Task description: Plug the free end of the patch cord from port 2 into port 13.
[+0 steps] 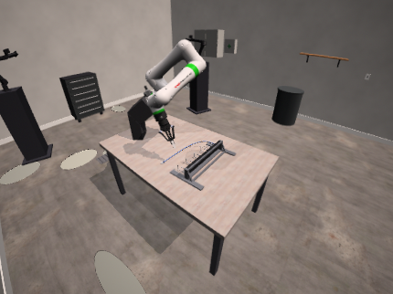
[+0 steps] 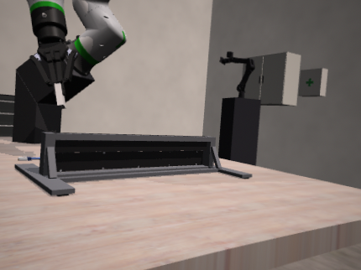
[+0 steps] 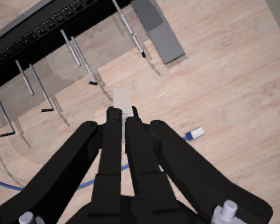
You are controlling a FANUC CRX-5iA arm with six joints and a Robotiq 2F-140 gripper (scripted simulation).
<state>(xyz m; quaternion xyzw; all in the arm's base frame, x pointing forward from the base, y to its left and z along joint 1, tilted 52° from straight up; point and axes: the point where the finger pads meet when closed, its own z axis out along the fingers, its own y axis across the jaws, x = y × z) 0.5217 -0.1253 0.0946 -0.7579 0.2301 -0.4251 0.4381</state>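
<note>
Right now the pale plug is 60 mm behind my hand, 90 mm to the right of it and 180 mm below it.
</note>
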